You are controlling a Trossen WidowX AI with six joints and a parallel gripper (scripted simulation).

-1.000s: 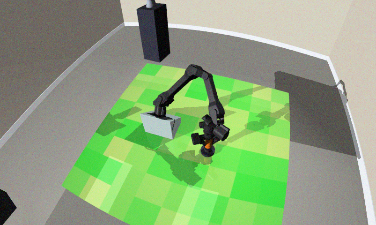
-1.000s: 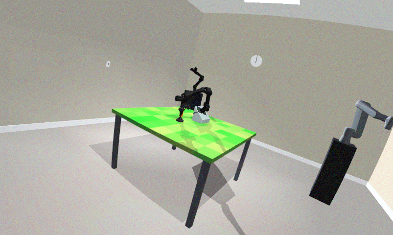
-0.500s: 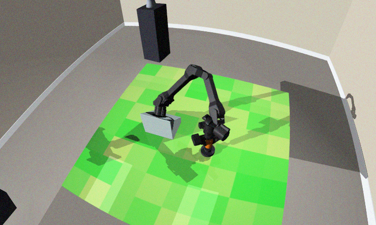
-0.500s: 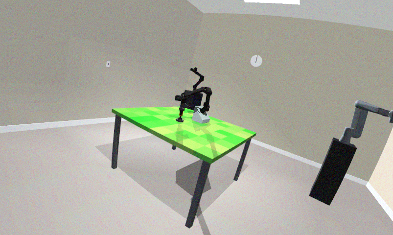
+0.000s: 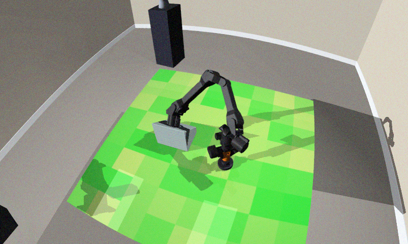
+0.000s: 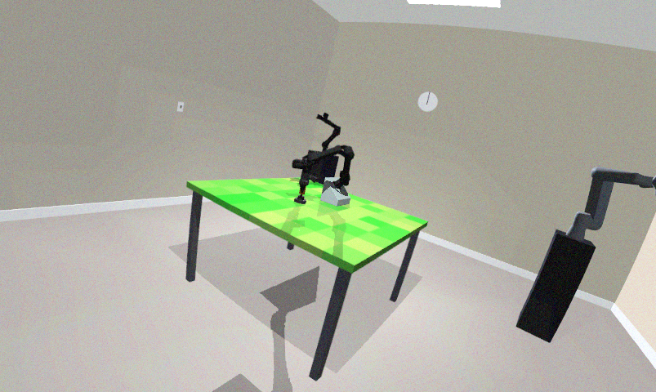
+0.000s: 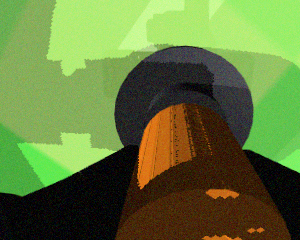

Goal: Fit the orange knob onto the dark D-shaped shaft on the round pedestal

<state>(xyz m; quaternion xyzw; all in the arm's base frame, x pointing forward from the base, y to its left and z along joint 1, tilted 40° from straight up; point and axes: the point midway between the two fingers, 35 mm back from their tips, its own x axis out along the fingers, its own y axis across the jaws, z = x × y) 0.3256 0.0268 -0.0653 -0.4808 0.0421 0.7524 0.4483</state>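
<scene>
The orange knob lies 2 cm above my gripper tip. From my gripper tip the other things lie so: round pedestal: 4 cm below.
</scene>
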